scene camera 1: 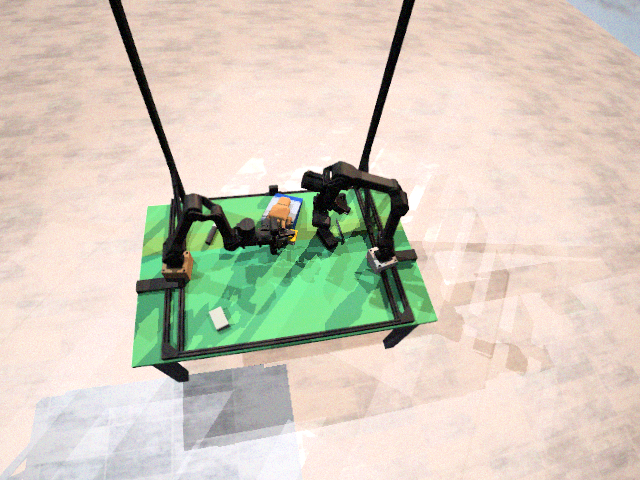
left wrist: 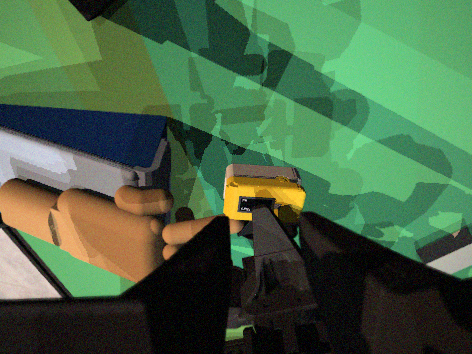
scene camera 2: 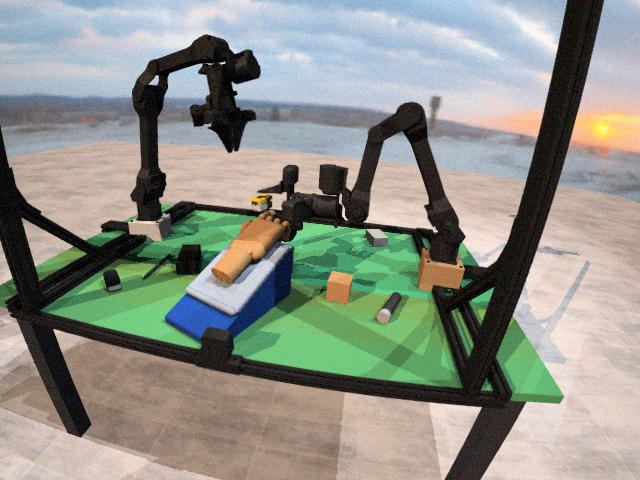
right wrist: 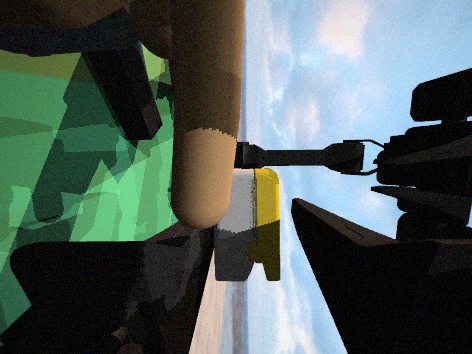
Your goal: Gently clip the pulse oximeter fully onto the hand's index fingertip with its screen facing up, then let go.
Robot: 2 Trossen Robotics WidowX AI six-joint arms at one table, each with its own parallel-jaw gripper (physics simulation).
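Places are measured from the left arm's base along level axes (x back, y right, z up), in centimetres.
Where they show: left gripper, fingertip midpoint: [left wrist: 264, 227] [scene camera 2: 233, 152] [right wrist: 376, 176]; right gripper, fingertip midpoint: [scene camera 1: 295, 235] [left wrist: 256, 186] [scene camera 2: 257, 200] [right wrist: 255, 205]; left arm's base at its link origin: [scene camera 1: 383, 255] [scene camera 2: 149, 217]; right arm's base at its link origin: [scene camera 1: 175, 261] [scene camera 2: 442, 257].
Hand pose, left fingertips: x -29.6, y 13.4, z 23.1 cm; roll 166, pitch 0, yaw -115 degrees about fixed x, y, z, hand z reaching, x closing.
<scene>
Things, the pixels of their top centre, and the offset from my left fingertips.
- grey pulse oximeter at its top centre: [right wrist: 278, 220] [left wrist: 265, 207] [scene camera 2: 261, 196] [scene camera 1: 292, 234] dz -10.5, dx -7.6, dy +2.2 cm
- black block at its top centre: [right wrist: 144, 94] [scene camera 2: 188, 252] [scene camera 1: 327, 235] dz -25.5, dx +11.3, dy +5.9 cm
- pen at its top centre: [scene camera 2: 156, 264] dz -28.1, dx +19.3, dy +8.6 cm
- small dark item at its top centre: [scene camera 2: 110, 274] dz -25.8, dx +26.4, dy +18.6 cm
- orange cube at its top centre: [scene camera 2: 340, 277] dz -24.0, dx -26.9, dy +19.0 cm
- dark cylinder at its top centre: [scene camera 2: 391, 301] [scene camera 1: 211, 232] dz -26.3, dx -37.5, dy +25.0 cm
- pale block at its top centre: [left wrist: 454, 262] [scene camera 2: 377, 233] [scene camera 1: 218, 317] dz -26.0, dx -44.0, dy -15.0 cm
The yellow and grey pulse oximeter [scene camera 1: 294, 236] [scene camera 2: 261, 201] [left wrist: 290, 192] [right wrist: 267, 200] is at the index finger's end, its small dark screen facing up in the left wrist view. The orange-brown hand [scene camera 1: 280, 208] [scene camera 2: 258, 235] [left wrist: 110, 235] rests palm-down on a wedge. Its index finger [left wrist: 192, 231] runs toward the oximeter; how deep the tip sits inside is hidden. My right gripper [right wrist: 255, 205] is open around the oximeter, with a clear gap on the yellow side; a near finger of the hand partly covers the view. My left gripper [scene camera 2: 233, 147] is partly open, empty, high above.
The blue and white wedge [scene camera 2: 276, 281] [left wrist: 100, 135] bears the hand. A black block [scene camera 2: 188, 259], a pen [scene camera 2: 156, 267] and a small dark item [scene camera 2: 112, 280] lie left of it; an orange cube [scene camera 2: 339, 287], a dark cylinder [scene camera 2: 389, 308] and a pale block [scene camera 1: 218, 318] [scene camera 2: 377, 237] lie right in scene camera 2.
</scene>
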